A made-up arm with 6 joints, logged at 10 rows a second.
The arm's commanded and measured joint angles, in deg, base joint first. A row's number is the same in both.
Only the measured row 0 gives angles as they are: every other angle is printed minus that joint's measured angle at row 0.
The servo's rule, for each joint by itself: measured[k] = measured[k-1] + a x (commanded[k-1-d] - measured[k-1]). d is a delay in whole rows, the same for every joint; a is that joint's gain. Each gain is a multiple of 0.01, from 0.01 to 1. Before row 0 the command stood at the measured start. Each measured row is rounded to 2 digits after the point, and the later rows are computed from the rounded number. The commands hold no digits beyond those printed.
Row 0, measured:
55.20, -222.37, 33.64, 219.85, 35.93, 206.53
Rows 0 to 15, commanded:
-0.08, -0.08, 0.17, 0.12, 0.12, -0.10
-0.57, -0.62, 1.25, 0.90, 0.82, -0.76
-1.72, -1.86, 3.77, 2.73, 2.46, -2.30
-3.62, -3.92, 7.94, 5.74, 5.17, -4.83
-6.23, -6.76, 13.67, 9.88, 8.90, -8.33
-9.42, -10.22, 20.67, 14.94, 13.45, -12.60
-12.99, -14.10, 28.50, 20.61, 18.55, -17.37
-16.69, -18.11, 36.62, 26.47, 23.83, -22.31
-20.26, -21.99, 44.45, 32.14, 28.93, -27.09
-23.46, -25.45, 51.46, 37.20, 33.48, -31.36
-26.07, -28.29, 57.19, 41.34, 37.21, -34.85
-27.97, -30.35, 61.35, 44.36, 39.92, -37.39
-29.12, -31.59, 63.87, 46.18, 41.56, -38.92
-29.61, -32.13, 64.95, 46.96, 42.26, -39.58
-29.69, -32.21, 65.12, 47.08, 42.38, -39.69
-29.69, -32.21, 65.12, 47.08, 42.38, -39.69
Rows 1 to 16, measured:
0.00, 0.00, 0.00, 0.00, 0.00, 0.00
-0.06, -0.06, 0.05, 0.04, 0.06, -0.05
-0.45, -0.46, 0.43, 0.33, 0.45, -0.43
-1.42, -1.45, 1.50, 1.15, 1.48, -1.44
-3.09, -3.20, 3.56, 2.71, 3.36, -3.27
-5.48, -5.73, 6.80, 5.15, 6.19, -6.00
-8.47, -8.92, 11.24, 8.48, 9.89, -9.56
-11.91, -12.60, 16.76, 12.60, 14.31, -13.78
-15.54, -16.51, 23.12, 17.32, 19.17, -18.39
-19.13, -20.40, 29.95, 22.36, 24.15, -23.09
-22.42, -23.99, 36.83, 27.41, 28.91, -27.56
-25.19, -27.04, 43.35, 32.15, 33.14, -31.50
-27.30, -29.39, 49.11, 36.30, 36.60, -34.68
-28.68, -30.95, 53.83, 39.66, 39.13, -36.97
-29.39, -31.79, 57.39, 42.14, 40.73, -38.38
-29.62, -32.09, 59.86, 43.82, 41.57, -39.09
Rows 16 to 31, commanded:
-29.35, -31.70, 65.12, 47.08, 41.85, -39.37
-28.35, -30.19, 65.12, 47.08, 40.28, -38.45
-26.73, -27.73, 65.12, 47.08, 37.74, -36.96
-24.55, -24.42, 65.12, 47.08, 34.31, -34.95
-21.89, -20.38, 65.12, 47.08, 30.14, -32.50
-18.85, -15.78, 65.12, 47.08, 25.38, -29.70
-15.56, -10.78, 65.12, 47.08, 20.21, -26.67
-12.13, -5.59, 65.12, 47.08, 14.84, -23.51
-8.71, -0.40, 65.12, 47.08, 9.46, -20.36
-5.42, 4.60, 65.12, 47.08, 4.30, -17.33
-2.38, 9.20, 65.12, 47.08, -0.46, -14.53
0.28, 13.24, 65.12, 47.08, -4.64, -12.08
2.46, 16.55, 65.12, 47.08, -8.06, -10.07
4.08, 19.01, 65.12, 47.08, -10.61, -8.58
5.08, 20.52, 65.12, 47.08, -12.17, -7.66
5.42, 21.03, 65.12, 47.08, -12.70, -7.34
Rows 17 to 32, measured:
-29.67, -32.18, 61.54, 44.93, 41.98, -39.41
-29.43, -31.84, 62.69, 45.66, 41.91, -39.39
-28.61, -30.67, 63.47, 46.14, 41.08, -38.88
-27.18, -28.58, 64.00, 46.46, 39.38, -37.84
-25.18, -25.63, 64.36, 46.67, 36.79, -36.28
-22.68, -21.90, 64.60, 46.81, 33.40, -34.24
-19.77, -17.55, 64.77, 46.90, 29.31, -31.79
-16.57, -12.74, 64.88, 46.96, 24.67, -29.03
-13.20, -7.66, 64.96, 47.00, 19.66, -26.05
-9.79, -2.51, 65.01, 47.03, 14.46, -22.98
-6.47, 2.54, 65.05, 47.05, 9.28, -19.93
-3.36, 7.27, 65.07, 47.06, 4.31, -17.01
-0.59, 11.51, 65.09, 47.07, -0.25, -14.35
1.73, 15.09, 65.10, 47.07, -4.23, -12.04
3.52, 17.87, 65.11, 47.07, -7.48, -10.17
4.71, 19.75, 65.11, 47.07, -9.87, -8.81

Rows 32 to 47, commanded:
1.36, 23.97, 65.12, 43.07, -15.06, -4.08
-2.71, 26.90, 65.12, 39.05, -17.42, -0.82
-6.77, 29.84, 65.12, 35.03, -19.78, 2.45
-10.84, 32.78, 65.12, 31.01, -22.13, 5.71
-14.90, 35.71, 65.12, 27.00, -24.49, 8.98
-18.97, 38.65, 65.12, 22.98, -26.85, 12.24
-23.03, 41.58, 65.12, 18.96, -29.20, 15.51
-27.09, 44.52, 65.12, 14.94, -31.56, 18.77
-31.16, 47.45, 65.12, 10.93, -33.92, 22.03
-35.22, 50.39, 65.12, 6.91, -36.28, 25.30
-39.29, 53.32, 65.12, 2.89, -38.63, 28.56
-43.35, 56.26, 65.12, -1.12, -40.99, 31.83
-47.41, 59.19, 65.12, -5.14, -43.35, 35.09
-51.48, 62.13, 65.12, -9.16, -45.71, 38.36
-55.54, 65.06, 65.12, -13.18, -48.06, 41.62
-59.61, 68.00, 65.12, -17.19, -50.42, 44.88
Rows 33 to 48, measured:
5.25, 20.66, 65.11, 47.07, -11.31, -8.02
2.29, 23.01, 65.11, 45.71, -13.22, -5.89
-1.51, 25.77, 65.11, 43.45, -15.36, -3.15
-5.51, 28.66, 65.11, 40.59, -17.61, -0.13
-9.56, 31.59, 65.11, 37.33, -19.92, 3.02
-13.62, 34.52, 65.11, 33.82, -22.25, 6.24
-17.69, 37.45, 65.11, 30.13, -24.60, 9.48
-21.75, 40.38, 65.11, 26.33, -26.95, 12.74
-25.81, 43.32, 65.11, 22.46, -29.30, 16.00
-29.88, 46.25, 65.11, 18.54, -31.66, 19.26
-33.94, 49.19, 65.11, 14.59, -34.02, 22.52
-38.01, 52.12, 65.11, 10.61, -36.37, 25.78
-42.07, 55.06, 65.11, 6.62, -38.73, 29.05
-46.13, 57.99, 65.11, 2.62, -41.09, 32.31
-50.20, 60.93, 65.11, -1.39, -43.45, 35.58
-54.26, 63.86, 65.11, -5.40, -45.80, 38.84

